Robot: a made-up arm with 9 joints.
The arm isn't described. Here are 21 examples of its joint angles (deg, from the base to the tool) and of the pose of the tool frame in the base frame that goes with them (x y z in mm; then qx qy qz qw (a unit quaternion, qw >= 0)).
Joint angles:
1: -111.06 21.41 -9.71 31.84 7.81 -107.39 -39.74 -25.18 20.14
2: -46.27 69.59 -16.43 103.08 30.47 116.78 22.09 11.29 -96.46
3: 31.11 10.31 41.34 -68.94 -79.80 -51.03 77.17 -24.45 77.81
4: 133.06 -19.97 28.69 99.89 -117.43 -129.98 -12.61 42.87 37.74
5: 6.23 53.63 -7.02 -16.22 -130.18 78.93 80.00 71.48 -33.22
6: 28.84 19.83 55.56 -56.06 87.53 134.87 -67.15 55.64 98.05
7: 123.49 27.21 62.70 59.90 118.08 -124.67 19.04 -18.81 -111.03
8: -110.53 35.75 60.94 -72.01 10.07 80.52 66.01 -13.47 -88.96
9: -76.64 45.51 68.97 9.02 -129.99 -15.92 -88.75 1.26 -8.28
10: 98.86 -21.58 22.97 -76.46 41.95 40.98 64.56 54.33 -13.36
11: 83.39 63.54 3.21 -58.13 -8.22 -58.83 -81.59 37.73 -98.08
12: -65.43 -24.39 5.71 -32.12 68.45 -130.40 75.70 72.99 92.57
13: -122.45 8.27 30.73 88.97 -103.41 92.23 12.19 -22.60 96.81
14: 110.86 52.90 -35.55 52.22 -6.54 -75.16 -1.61 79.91 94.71
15: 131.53 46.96 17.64 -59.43 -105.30 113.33 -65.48 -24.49 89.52
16: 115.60 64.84 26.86 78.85 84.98 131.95 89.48 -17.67 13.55
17: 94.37 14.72 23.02 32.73 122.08 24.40 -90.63 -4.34 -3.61
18: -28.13 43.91 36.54 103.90 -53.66 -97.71 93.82 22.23 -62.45
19: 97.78 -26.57 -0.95 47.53 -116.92 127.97 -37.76 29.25 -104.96
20: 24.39 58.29 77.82 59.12 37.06 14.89 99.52 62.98 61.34
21: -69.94 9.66 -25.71 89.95 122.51 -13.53 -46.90 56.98 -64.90
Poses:
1: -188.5 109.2 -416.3 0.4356 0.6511 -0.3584 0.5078
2: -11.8 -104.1 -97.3 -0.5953 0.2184 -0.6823 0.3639
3: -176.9 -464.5 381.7 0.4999 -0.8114 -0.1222 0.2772
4: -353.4 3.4 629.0 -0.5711 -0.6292 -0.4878 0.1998
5: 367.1 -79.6 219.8 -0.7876 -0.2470 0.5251 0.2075
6: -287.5 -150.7 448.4 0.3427 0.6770 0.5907 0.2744
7: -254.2 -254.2 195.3 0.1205 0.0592 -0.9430 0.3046
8: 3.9 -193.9 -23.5 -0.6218 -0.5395 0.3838 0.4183
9: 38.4 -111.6 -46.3 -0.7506 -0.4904 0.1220 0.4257
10: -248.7 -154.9 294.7 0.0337 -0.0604 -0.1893 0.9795
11: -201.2 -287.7 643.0 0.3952 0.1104 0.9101 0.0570
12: 185.2 212.4 -70.9 0.7700 0.6014 -0.0263 0.2116
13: -647.3 -108.7 -162.7 0.0444 -0.7761 0.6226 0.0892
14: -597.3 144.8 493.9 0.0355 -0.9810 -0.1688 0.0883
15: -420.4 -431.6 593.5 -0.5258 -0.3316 -0.7319 0.2790
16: -66.6 -52.4 360.5 -0.3231 -0.0307 -0.5524 0.7678
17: -142.2 10.3 672.0 -0.0327 -0.6148 -0.0686 0.7850
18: 59.0 -222.1 46.6 0.3311 -0.8165 -0.2401 0.4075
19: -224.9 78.4 394.9 -0.2464 0.7398 -0.1995 0.5935
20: 21.3 -74.7 -74.7 -0.1723 0.7475 0.2410 0.5946
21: -183.5 -51.2 -80.9 0.6344 -0.5810 0.4969 0.1141
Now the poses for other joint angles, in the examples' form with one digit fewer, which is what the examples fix.
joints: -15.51 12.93 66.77 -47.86 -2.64 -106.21 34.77 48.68 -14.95
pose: 136 -213 205 0.634 0.191 0.283 0.694
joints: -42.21 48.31 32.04 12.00 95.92 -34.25 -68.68 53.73 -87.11
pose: 150 30 -21 -0.507 -0.748 0.091 0.419
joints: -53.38 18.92 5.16 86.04 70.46 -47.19 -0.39 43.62 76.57
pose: 53 -181 -344 -0.592 0.530 0.014 0.607
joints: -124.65 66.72 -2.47 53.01 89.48 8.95 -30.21 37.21 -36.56
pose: -374 51 -69 0.060 -0.948 -0.084 0.302
